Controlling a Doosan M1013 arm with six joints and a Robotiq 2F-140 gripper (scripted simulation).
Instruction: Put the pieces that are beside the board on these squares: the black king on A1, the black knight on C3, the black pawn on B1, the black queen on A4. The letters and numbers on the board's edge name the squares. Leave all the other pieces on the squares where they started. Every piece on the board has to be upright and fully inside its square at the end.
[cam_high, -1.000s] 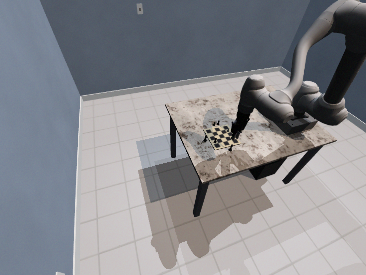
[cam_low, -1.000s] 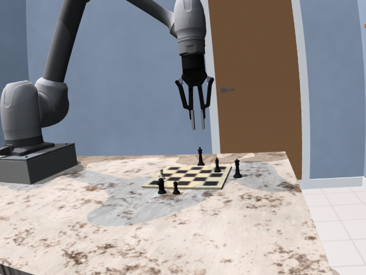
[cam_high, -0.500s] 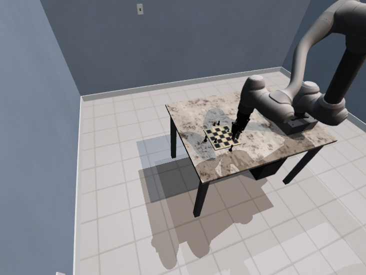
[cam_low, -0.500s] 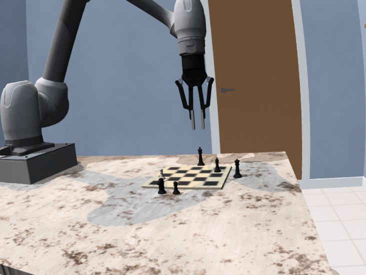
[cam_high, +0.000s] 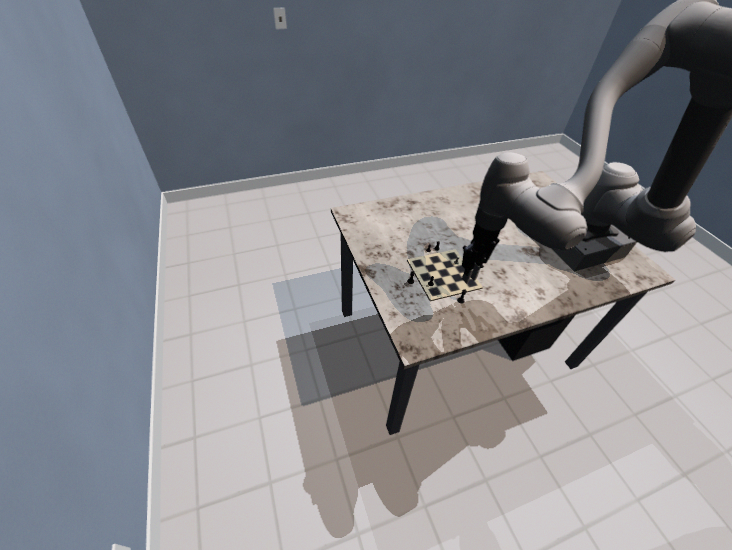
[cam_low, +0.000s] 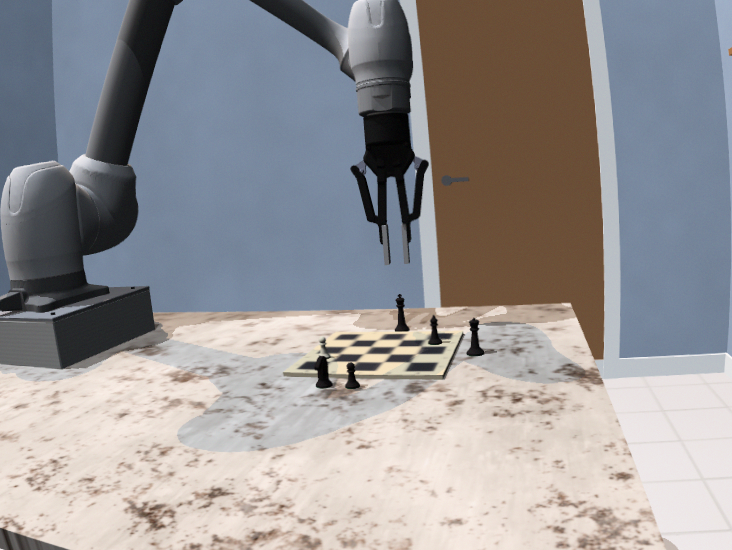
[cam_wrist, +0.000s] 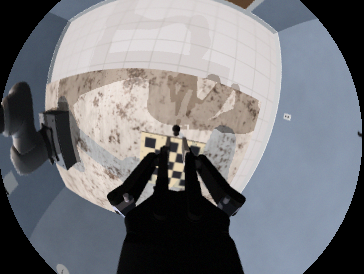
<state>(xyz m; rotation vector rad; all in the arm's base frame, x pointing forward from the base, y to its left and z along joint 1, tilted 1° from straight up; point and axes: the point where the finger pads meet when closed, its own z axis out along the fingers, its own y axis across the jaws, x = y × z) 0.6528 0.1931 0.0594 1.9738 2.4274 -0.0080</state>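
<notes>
My hand is 12 cm above the black king. From my hand the other things lie so: small chessboard (1 cm ahead, 14 cm to the right, 15 cm below); white pawn (6 cm behind, 18 cm to the right, 13 cm below); black pawn (2 cm ahead, 28 cm to the right, 13 cm below).
</notes>
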